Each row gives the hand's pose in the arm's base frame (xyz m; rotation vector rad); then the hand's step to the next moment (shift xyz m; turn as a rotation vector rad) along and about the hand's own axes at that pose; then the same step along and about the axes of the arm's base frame.
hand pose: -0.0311 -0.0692 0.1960 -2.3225 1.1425 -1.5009
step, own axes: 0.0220 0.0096 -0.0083 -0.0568 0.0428 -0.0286
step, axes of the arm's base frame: -0.0072 -0.0191 0.0151 -0.0577 0.0154 -0.0480
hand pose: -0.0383 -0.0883 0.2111 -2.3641 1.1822 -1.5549
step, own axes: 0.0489 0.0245 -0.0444 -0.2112 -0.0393 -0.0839
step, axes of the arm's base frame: -0.0403 -0.0333 0.0473 -0.0862 0.1888 -0.1006
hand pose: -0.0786 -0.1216 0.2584 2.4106 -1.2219 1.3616
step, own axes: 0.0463 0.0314 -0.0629 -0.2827 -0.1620 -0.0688
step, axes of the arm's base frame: -0.0512 -0.0197 0.0638 -0.0104 0.3061 -0.1307
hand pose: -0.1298 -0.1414 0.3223 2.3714 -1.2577 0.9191
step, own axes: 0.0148 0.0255 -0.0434 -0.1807 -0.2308 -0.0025
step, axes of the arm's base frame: -0.0321 -0.0008 0.0415 0.1142 0.2462 -0.1108
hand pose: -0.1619 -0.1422 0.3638 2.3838 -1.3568 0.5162
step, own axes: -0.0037 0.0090 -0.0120 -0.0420 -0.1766 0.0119
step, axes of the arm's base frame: -0.0112 0.0040 0.0098 0.1351 0.1105 -0.0513
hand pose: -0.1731 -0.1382 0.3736 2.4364 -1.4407 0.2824
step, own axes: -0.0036 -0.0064 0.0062 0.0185 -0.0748 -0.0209
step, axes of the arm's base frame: 0.0040 0.0037 -0.0079 0.0741 0.0261 0.0140
